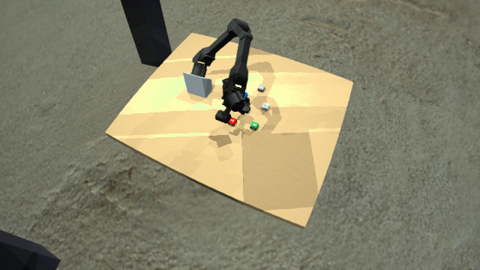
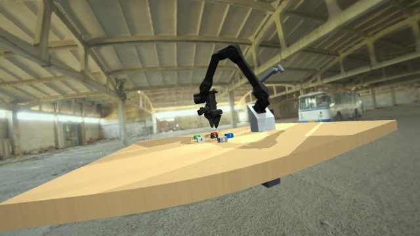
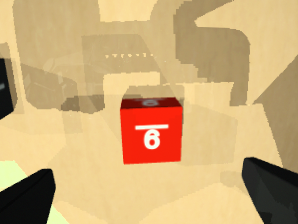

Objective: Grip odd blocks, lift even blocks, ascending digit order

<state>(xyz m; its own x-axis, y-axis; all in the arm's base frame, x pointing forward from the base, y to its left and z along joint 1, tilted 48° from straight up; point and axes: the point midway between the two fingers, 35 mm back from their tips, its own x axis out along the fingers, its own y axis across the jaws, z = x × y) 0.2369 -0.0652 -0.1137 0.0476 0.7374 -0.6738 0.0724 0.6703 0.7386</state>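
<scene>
The red block lies 4 cm below my gripper tip. The rest, counted from my gripper tip: black block: 4 cm ahead, 9 cm to the left, 4 cm below; green block: 11 cm ahead, 1 cm to the left, 4 cm below; blue block: 1 cm behind, 17 cm to the left, 4 cm below.
</scene>
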